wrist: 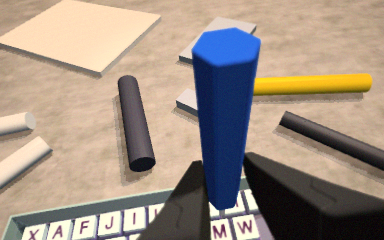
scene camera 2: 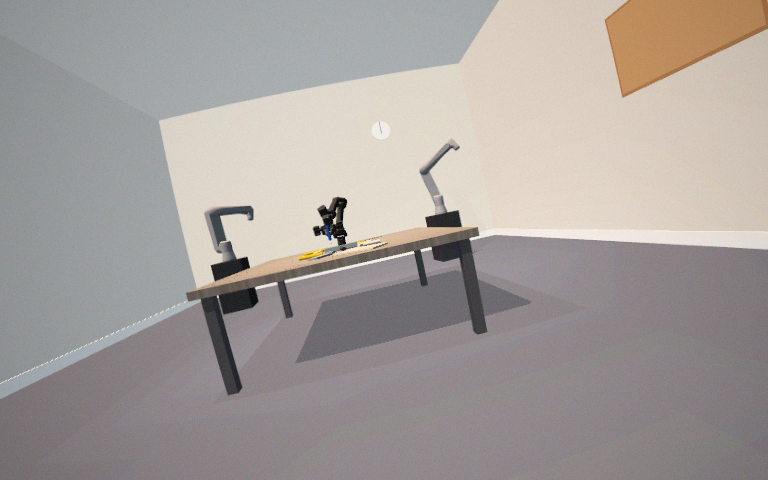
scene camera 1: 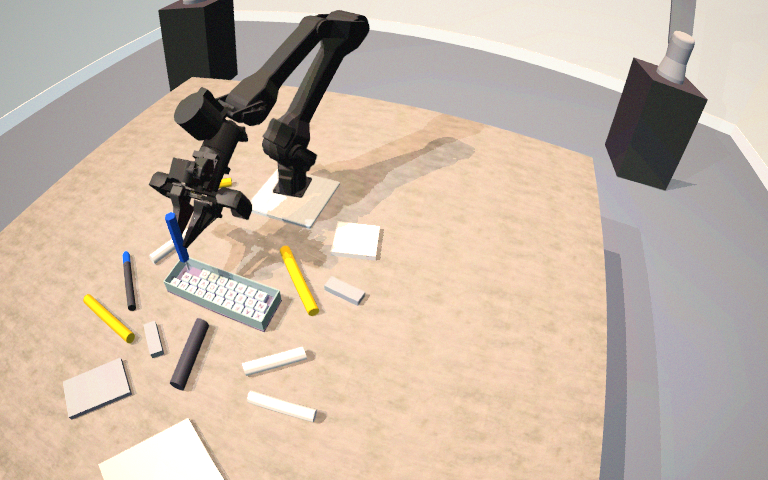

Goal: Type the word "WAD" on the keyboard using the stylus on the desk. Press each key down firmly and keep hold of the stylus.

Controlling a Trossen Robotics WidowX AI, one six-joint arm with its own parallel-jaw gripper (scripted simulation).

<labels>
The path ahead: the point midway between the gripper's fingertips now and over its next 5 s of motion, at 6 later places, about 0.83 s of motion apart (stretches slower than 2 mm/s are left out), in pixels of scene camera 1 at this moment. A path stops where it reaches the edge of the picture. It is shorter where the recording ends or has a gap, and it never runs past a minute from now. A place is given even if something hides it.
My gripper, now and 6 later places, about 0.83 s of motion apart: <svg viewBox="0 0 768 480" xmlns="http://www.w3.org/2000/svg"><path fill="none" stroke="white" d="M179 245L206 264L237 273L239 280L239 282L240 285L241 288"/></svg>
</labels>
